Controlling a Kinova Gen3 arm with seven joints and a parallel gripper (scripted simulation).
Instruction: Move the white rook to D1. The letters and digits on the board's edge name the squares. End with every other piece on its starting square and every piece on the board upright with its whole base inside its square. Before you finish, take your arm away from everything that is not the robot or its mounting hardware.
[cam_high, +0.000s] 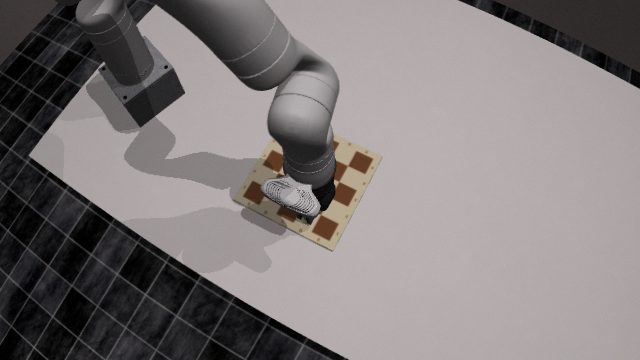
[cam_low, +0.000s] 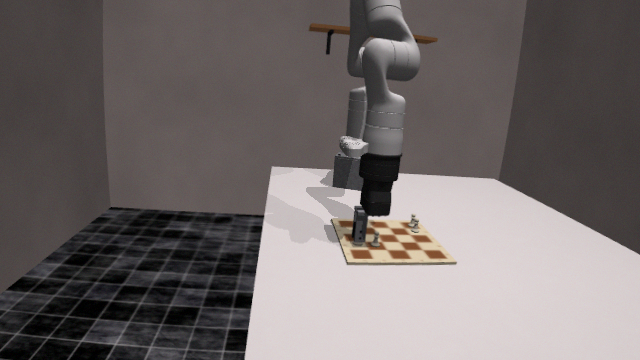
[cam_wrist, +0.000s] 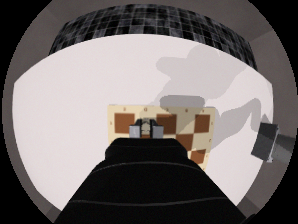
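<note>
My gripper is now 50 mm past the chessboard, 70 mm to the right of it and 30 mm above it.
</note>
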